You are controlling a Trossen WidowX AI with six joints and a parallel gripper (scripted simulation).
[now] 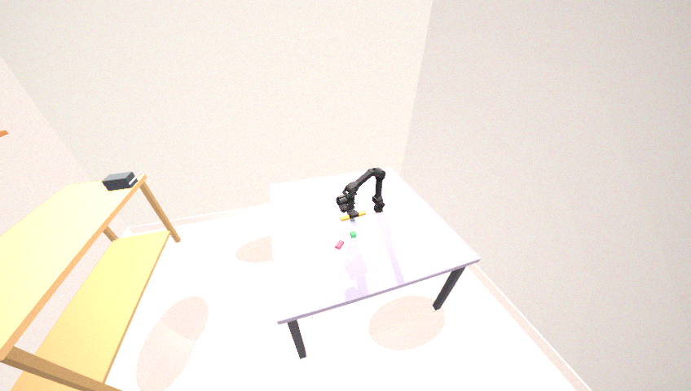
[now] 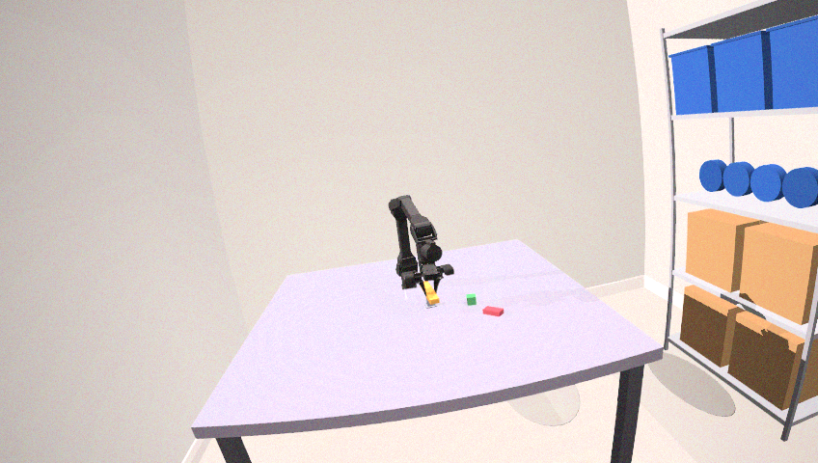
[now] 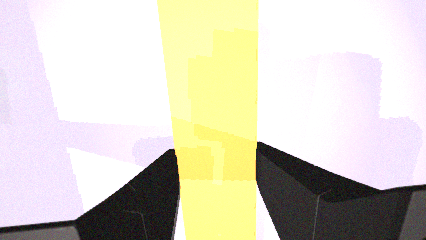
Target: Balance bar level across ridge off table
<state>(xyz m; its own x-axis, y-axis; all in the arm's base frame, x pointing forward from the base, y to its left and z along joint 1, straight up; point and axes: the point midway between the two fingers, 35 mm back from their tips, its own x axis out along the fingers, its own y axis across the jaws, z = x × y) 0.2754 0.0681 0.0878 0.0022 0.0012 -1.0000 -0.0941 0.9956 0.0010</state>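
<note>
Now: the bar 30 mm behind my gripper tip. Also, from my gripper tip: red block (140 mm ahead, 200 mm to the left, 50 mm below); green cube (20 mm ahead, 150 mm to the left, 40 mm below).
</note>
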